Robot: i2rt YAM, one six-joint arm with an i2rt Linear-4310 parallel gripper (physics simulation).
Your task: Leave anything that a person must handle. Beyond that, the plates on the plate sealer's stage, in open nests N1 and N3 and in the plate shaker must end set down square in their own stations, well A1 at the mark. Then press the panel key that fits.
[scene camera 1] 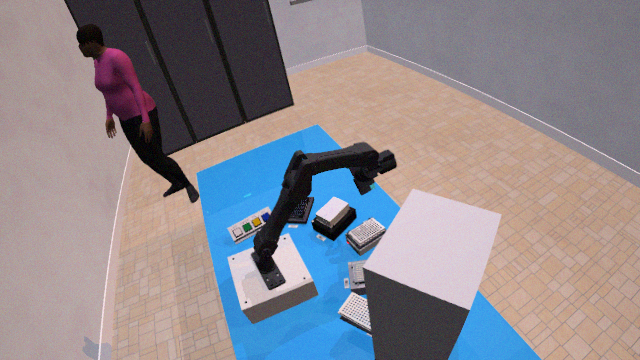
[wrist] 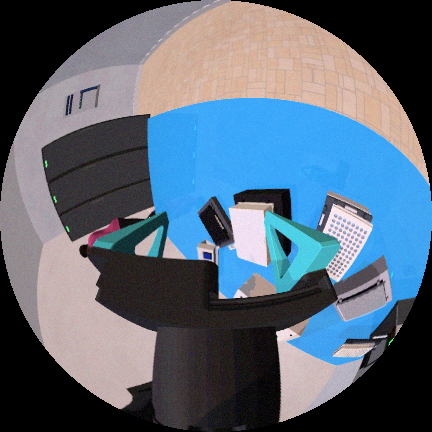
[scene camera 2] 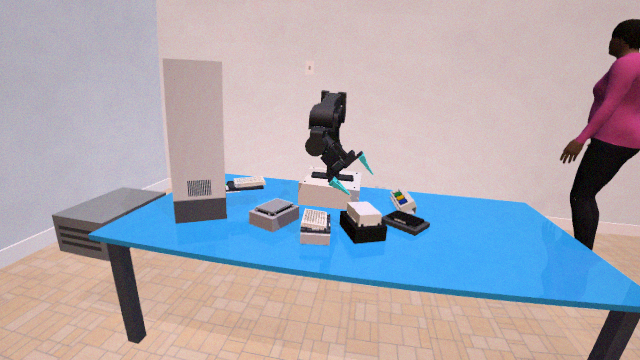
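My gripper (scene camera 1: 367, 190) (scene camera 2: 361, 184) (wrist: 215, 216) is open and empty, above the table near the black station. A plain white block-like plate (scene camera 1: 333, 210) (scene camera 2: 364, 212) (wrist: 247, 235) sits on that black station. A white well plate (scene camera 1: 366, 231) (scene camera 2: 315, 219) (wrist: 350, 237) lies on a pale station beside it. A grey station (scene camera 2: 274, 207) (wrist: 367, 300) holds a flat grey-topped piece. Another white plate (scene camera 1: 356, 310) (scene camera 2: 249, 181) lies on a dark base farther along. A black plate (scene camera 1: 300, 207) (scene camera 2: 406, 220) sits in a low dark nest. The key panel (scene camera 1: 239, 233) (scene camera 2: 403, 200) shows white, green, yellow and blue keys. Station labels and A1 marks are unreadable.
A tall white and grey tower (scene camera 1: 432, 245) (scene camera 2: 195, 125) stands on the blue table (scene camera 1: 260, 165) (scene camera 2: 475, 260), partly hiding stations in scene camera 1. The white robot base (scene camera 1: 295, 265) (scene camera 2: 329, 194) is behind the stations. A person in pink (scene camera 1: 120, 82) (scene camera 2: 617, 100) stands beyond the panel end.
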